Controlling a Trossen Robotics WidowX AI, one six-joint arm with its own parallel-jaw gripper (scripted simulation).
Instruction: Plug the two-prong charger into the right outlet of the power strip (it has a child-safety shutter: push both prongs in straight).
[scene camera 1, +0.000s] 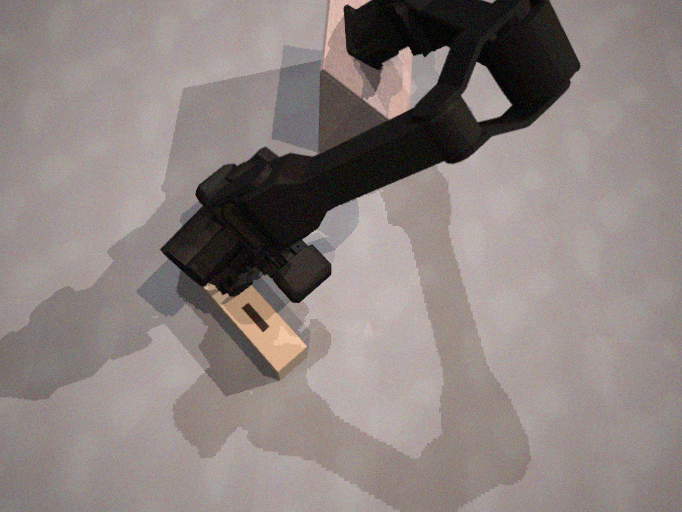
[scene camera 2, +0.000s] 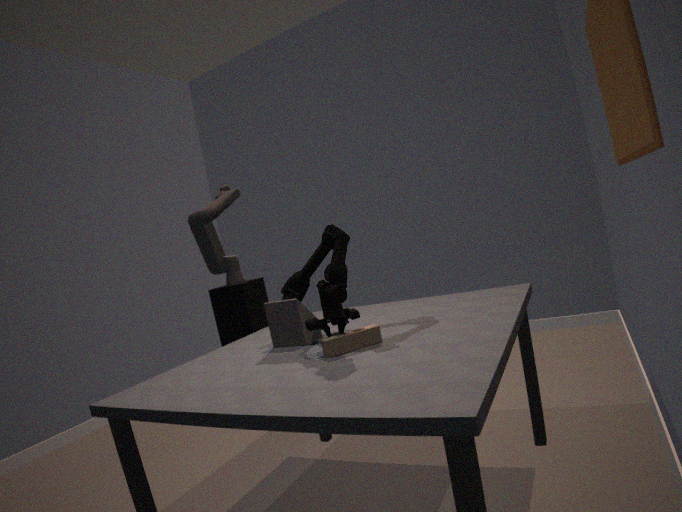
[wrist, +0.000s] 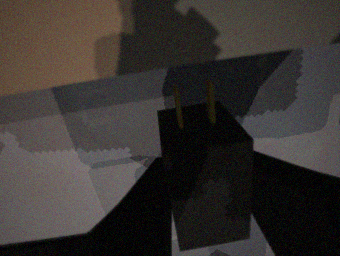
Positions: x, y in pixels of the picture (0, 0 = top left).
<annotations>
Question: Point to my gripper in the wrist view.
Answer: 196, 159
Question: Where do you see my gripper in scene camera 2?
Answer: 337, 342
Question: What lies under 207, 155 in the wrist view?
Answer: A dark two-prong charger.
</annotations>
